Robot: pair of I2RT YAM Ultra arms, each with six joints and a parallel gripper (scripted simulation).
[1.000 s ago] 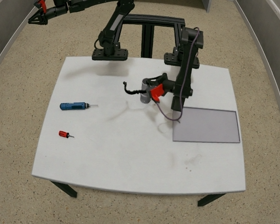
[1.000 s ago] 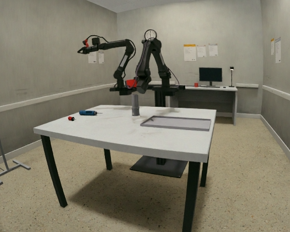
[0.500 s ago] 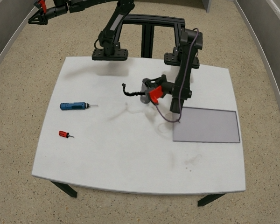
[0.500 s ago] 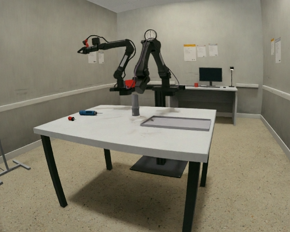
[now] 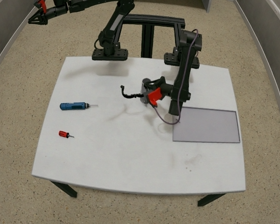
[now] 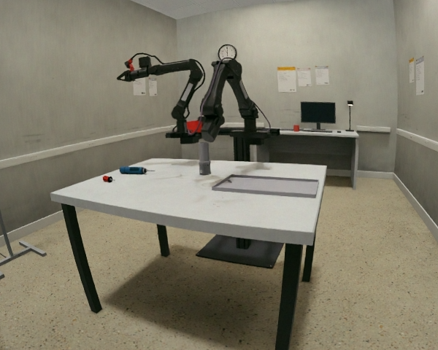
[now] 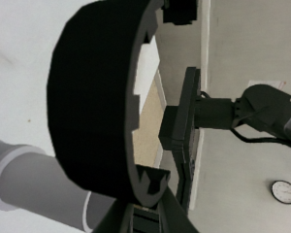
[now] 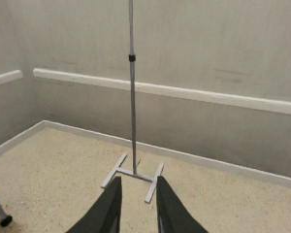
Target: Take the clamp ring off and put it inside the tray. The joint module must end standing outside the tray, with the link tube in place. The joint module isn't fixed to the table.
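Note:
Now: left hand 5 cm short of the black clamp ring and 5 cm to the left of it. The rest, counted from my left hand: grey joint module: 6 cm behind, 19 cm below; small grey pin: 6 cm ahead, 18 cm to the left, 21 cm below; grey link tube: 6 cm behind, 11 cm below.

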